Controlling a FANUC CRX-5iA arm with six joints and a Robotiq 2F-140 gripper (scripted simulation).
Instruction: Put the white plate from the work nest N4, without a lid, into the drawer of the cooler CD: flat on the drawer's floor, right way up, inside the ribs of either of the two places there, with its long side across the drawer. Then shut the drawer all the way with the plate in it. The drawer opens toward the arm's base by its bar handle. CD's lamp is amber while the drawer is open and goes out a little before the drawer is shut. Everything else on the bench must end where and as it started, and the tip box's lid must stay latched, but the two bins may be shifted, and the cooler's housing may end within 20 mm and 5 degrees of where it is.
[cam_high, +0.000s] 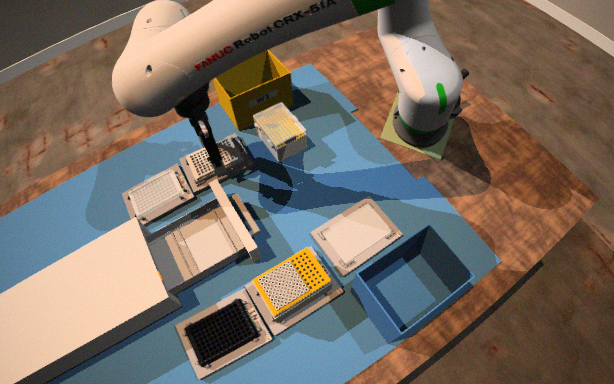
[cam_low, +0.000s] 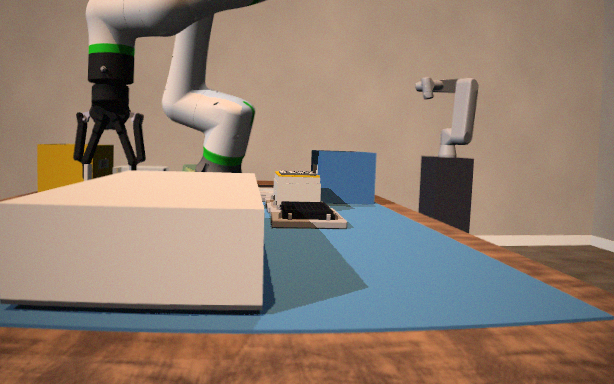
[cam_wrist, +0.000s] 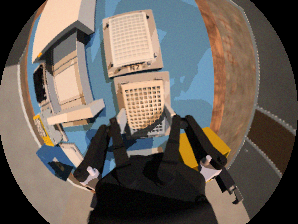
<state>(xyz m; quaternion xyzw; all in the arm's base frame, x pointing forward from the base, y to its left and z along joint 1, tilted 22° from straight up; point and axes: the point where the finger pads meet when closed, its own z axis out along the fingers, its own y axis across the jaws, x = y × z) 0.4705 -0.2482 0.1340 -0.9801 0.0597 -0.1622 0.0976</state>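
My gripper is now 15 cm short of the drawer, 19 cm to the right of it and 2 cm above it. Round my hand: white plate (2 cm below); then yellow bin (19 cm behind, 12 cm to the right); then yellow rack (1 cm ahead, 38 cm to the left, 1 cm above).
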